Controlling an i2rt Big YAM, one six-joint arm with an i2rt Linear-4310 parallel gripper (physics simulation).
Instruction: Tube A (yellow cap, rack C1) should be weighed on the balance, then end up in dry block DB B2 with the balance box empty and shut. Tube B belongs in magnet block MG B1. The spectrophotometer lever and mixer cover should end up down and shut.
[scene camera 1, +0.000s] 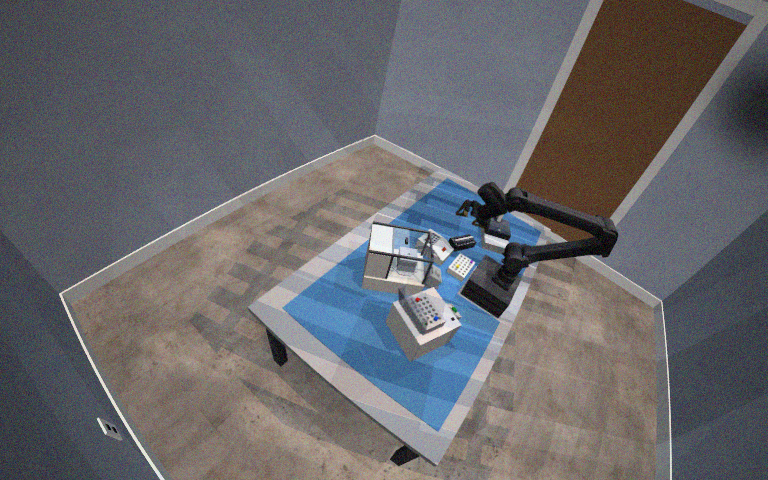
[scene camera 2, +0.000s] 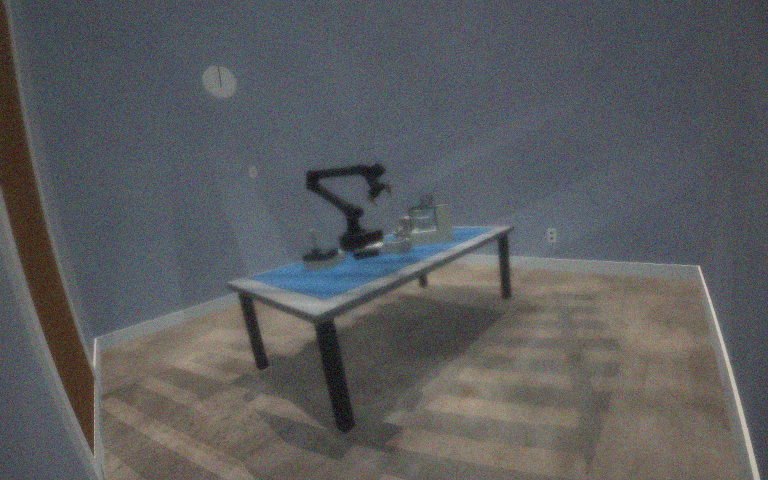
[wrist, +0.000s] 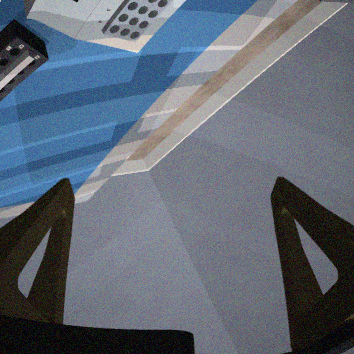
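My gripper (scene camera 1: 470, 219) (scene camera 2: 381, 198) (wrist: 173, 187) is open and empty, high above the far part of the table. The white rack (scene camera 1: 465, 271) holds small caps, yellow among them; which tube is A or B is too small to tell. The balance box (scene camera 1: 378, 266) has a dark frame and clear panels; its door state is unclear. A black block (scene camera 1: 462, 242) (wrist: 35, 47), apparently the magnet block, lies beyond the rack. A white device with a grid of holes (scene camera 1: 434, 245) (wrist: 97, 22) stands beside the balance. A device with a black top (scene camera 1: 497, 228) (scene camera 2: 320, 254) stands behind my base.
A large white box (scene camera 1: 410, 339) with a tilted grey hole plate (scene camera 1: 425, 311) and coloured caps stands nearest scene camera 1. The balance's frame stands tall beside the grid device. The wrist view shows the blue mat (wrist: 65, 115), table edge and wall.
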